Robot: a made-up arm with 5 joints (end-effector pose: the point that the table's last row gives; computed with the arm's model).
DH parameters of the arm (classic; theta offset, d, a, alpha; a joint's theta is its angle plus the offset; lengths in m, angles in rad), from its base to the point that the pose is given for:
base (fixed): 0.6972 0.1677 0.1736 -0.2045
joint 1: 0 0.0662 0.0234 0.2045
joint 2: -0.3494 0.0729 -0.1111 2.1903
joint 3: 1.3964 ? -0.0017 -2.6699
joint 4: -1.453 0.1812 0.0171 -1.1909
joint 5: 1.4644 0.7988 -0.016 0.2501
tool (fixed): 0.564 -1.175 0 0
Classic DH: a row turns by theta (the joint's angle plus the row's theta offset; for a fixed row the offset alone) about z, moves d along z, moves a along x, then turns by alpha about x.
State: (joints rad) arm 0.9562 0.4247 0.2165 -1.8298 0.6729
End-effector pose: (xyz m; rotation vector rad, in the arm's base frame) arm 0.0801 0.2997 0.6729 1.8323 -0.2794 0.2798
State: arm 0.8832 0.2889 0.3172 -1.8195 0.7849
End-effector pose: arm 0.0745 0.2879 0.6903 1.8156 -0.6456 0.2278
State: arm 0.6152 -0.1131 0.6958 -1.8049 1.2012
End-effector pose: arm 0.0370 0.3141 0.7097 1.2602 -1.8578 0.0870
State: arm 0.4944 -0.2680 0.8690 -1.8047 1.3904
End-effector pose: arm 0.0515 0.3513 0.7035 0.7744 -2.2630 0.0251
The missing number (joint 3, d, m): 0.0684
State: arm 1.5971 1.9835 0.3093 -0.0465 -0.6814
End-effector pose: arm 0.0403 -0.0383 0.1067 0.0280 0.9697 2.2815
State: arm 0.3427 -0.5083 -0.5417 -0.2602 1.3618
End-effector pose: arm -0.3333 0.4458 0.2338 0.6859 0.3402 0.9830
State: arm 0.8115 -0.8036 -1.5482 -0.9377 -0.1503
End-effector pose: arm -0.1442 0.3442 0.0731 -0.0110 0.8578 -0.4494
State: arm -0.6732 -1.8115 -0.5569 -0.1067 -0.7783
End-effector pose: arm 0.3151 0.1740 -0.0045 -0.6111 -0.3317 2.9456
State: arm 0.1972 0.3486 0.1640 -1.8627 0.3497
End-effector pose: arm 0.2349 0.2072 0.6638 1.7644 -0.8504 -0.4880
